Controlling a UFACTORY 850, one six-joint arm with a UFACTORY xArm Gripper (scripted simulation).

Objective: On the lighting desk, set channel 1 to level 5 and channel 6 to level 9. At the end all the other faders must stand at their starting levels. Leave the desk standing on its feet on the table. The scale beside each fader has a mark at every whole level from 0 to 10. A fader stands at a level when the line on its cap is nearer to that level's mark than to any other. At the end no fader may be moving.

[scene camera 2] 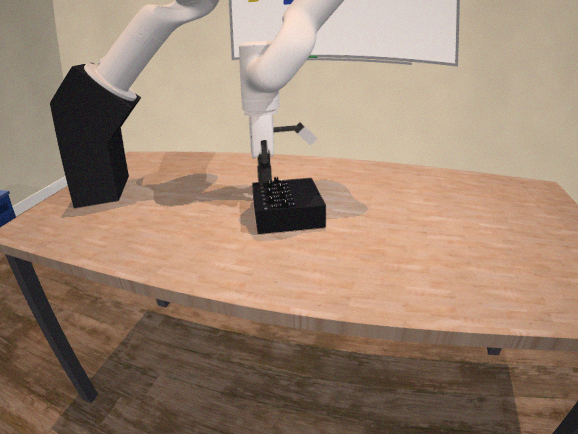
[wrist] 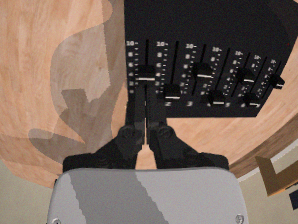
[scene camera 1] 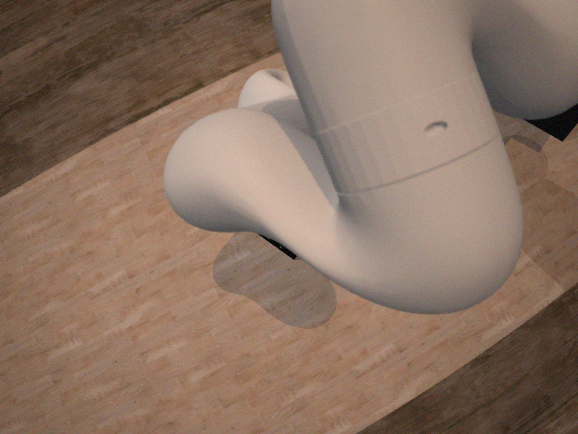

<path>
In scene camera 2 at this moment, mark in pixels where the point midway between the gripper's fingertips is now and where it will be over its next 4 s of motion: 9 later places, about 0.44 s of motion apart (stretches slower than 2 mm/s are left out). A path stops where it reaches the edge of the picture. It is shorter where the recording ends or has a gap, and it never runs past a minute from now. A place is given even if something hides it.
My gripper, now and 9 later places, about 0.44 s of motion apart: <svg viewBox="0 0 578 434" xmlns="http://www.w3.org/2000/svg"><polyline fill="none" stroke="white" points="265,181 264,175 264,166 263,169 256,183 256,186 256,187 257,190 257,194 258,196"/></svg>
</path>
